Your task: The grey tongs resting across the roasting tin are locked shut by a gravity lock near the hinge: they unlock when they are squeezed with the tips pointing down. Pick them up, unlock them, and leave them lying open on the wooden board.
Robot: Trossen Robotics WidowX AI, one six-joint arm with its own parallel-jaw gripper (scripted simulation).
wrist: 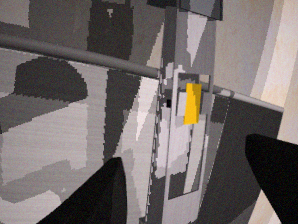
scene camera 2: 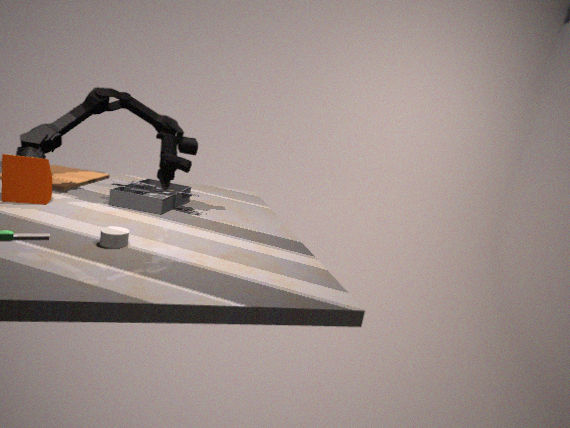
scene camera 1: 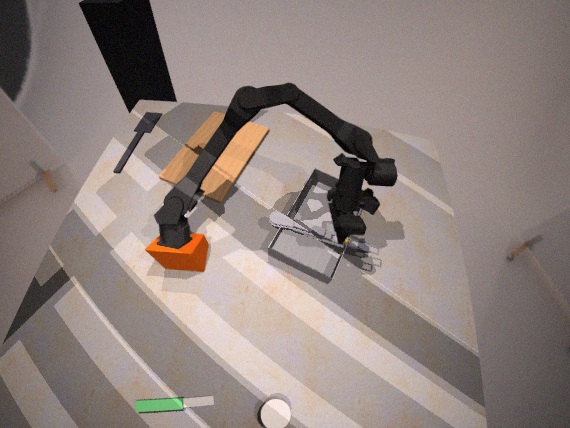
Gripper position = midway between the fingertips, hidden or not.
Observation:
In view: my gripper (scene camera 1: 338, 237) and a tin (scene camera 1: 318, 258).
My gripper is seen too in the wrist view (wrist: 186, 156) and in scene camera 2 (scene camera 2: 166, 189). The tin shows as well in the wrist view (wrist: 74, 109) and in scene camera 2 (scene camera 2: 159, 203).

